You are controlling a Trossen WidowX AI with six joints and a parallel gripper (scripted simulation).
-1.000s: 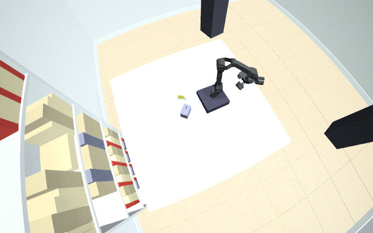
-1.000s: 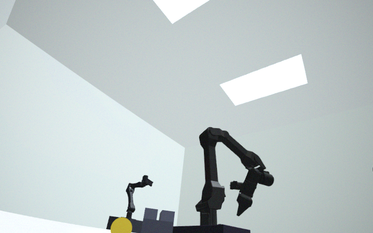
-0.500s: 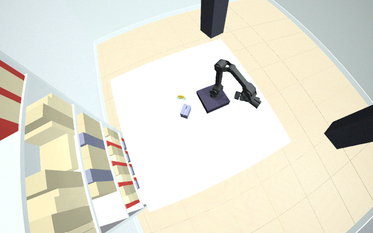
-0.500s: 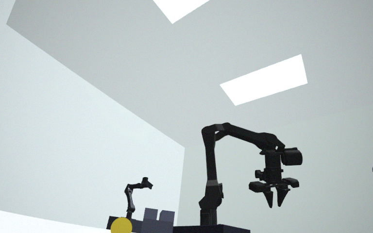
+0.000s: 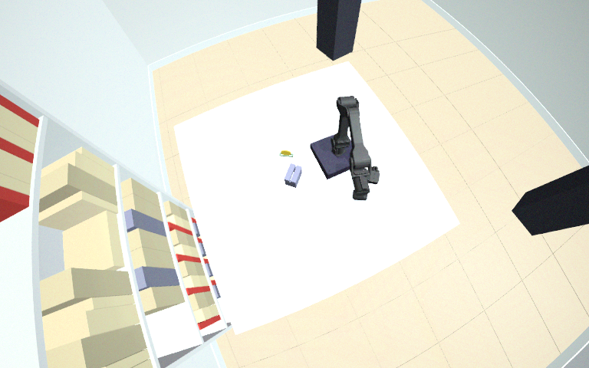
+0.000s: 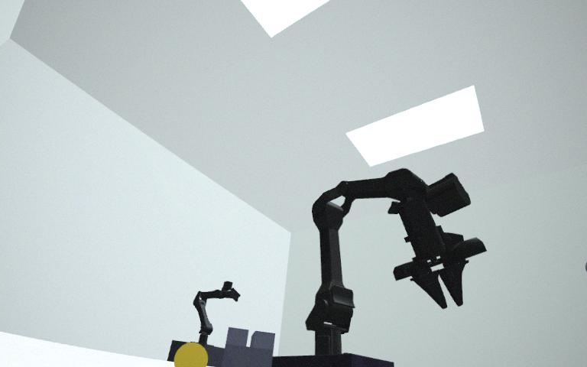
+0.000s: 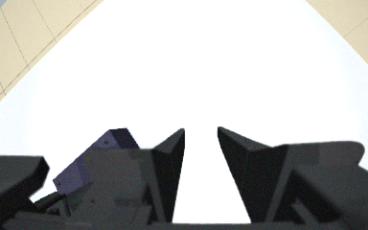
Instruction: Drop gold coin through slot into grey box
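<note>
Right now my gripper tip is 17 cm short of the gold coin, 42 cm to the left of it and 12 cm above it.
</note>
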